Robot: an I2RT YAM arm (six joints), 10 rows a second.
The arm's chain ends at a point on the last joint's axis. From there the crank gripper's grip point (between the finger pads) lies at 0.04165 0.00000 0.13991 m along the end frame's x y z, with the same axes.
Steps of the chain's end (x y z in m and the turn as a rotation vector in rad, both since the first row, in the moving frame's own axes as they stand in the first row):
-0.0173, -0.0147, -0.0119, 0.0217, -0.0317, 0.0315
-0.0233, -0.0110, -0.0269, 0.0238, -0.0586, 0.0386
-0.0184, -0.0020, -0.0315, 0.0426, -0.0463, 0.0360
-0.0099, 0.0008, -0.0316, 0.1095, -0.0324, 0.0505
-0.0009, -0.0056, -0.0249, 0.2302, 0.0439, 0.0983
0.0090, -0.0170, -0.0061, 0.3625, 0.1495, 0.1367
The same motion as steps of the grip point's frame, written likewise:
-0.0217, -0.0165, -0.0107, 0.0217, -0.0317, 0.0315
-0.0315, -0.0129, -0.0247, 0.0238, -0.0586, 0.0386
-0.0248, -0.0066, -0.0298, 0.0426, -0.0463, 0.0360
-0.0141, -0.0126, -0.0311, 0.1095, -0.0324, 0.0505
0.0065, -0.0329, -0.0301, 0.2302, 0.0439, 0.0983
0.0319, -0.0582, -0.0217, 0.3625, 0.1495, 0.1367

